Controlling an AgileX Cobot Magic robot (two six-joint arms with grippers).
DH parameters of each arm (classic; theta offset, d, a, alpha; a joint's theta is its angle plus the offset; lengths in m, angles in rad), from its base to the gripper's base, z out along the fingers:
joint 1: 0 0.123 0 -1.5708
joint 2: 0.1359 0 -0.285 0
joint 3: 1.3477 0 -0.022 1.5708
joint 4: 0 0.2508 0 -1.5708
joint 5: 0 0 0.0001 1.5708
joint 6: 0 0.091 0 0
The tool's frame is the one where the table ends.
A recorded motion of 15 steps. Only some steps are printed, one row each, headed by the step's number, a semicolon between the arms.
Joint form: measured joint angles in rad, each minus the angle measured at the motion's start. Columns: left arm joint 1, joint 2, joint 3, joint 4, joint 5, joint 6; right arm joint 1, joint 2, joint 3, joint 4, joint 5, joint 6.
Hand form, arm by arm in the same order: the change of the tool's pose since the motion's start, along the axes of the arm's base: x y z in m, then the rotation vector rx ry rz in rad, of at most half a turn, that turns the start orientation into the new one. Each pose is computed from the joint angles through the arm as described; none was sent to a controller.
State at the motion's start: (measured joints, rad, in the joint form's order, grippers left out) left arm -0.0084 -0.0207 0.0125 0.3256 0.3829 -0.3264; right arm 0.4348 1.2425 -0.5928 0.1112 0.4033 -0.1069
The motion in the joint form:
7: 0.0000 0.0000 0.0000 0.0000 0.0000 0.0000; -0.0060 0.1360 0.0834 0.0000 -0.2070 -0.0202
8: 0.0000 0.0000 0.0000 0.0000 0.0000 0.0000; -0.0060 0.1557 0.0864 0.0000 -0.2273 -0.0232
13: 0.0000 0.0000 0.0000 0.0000 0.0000 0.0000; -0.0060 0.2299 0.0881 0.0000 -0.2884 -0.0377
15: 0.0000 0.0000 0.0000 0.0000 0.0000 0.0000; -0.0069 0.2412 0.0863 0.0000 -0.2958 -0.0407
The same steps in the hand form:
7: 0.0000 0.0000 0.0000 0.0000 0.0000 0.0000; 0.0078 -0.0001 -0.0419 -0.0288 0.0011 -0.0073
8: 0.0000 0.0000 0.0000 0.0000 0.0000 0.0000; 0.0094 0.0004 -0.0461 -0.0328 0.0019 -0.0064
13: 0.0000 0.0000 0.0000 0.0000 0.0000 0.0000; 0.0160 0.0028 -0.0608 -0.0509 0.0099 0.0013
15: 0.0000 0.0000 0.0000 0.0000 0.0000 0.0000; 0.0173 0.0031 -0.0627 -0.0538 0.0108 0.0024

